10 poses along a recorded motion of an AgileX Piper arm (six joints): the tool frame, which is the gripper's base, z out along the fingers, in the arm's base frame.
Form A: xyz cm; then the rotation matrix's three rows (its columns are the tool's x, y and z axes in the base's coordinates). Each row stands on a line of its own.
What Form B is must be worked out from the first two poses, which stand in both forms.
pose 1, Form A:
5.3 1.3 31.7
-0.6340 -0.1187 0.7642
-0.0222 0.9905 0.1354
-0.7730 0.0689 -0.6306
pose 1, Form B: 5.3 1.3 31.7 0.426 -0.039 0.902 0.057
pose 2, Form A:
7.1 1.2 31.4
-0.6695 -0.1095 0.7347
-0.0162 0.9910 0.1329
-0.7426 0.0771 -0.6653
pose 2, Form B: 7.1 1.2 31.4 0.405 -0.034 0.912 0.058
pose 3, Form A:
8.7 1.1 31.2
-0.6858 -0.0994 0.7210
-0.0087 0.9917 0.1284
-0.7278 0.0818 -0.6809
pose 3, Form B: 8.7 1.1 31.2 0.395 -0.029 0.916 0.057
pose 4, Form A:
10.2 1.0 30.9
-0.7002 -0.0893 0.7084
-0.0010 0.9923 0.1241
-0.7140 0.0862 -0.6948
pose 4, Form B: 10.2 1.0 30.9 0.386 -0.025 0.920 0.057
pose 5, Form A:
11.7 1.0 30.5
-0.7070 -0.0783 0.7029
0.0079 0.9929 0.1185
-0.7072 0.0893 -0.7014
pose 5, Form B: 11.7 1.0 30.5 0.382 -0.019 0.922 0.056
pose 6, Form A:
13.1 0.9 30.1
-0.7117 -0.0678 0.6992
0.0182 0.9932 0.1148
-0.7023 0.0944 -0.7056
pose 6, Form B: 13.1 0.9 30.1 0.379 -0.013 0.923 0.057
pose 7, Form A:
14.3 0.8 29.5
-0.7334 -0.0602 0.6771
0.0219 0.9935 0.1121
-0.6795 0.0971 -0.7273
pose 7, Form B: 14.3 0.8 29.5 0.365 -0.010 0.929 0.056
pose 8, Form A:
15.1 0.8 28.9
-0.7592 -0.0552 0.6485
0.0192 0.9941 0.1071
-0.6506 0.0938 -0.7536
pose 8, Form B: 15.1 0.8 28.9 0.347 -0.010 0.936 0.054
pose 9, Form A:
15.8 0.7 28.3
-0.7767 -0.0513 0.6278
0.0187 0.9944 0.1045
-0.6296 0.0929 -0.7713
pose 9, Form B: 15.8 0.7 28.3 0.334 -0.009 0.941 0.052
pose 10, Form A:
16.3 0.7 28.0
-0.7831 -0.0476 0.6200
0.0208 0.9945 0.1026
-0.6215 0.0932 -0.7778
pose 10, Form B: 16.3 0.7 28.0 0.329 -0.007 0.943 0.052
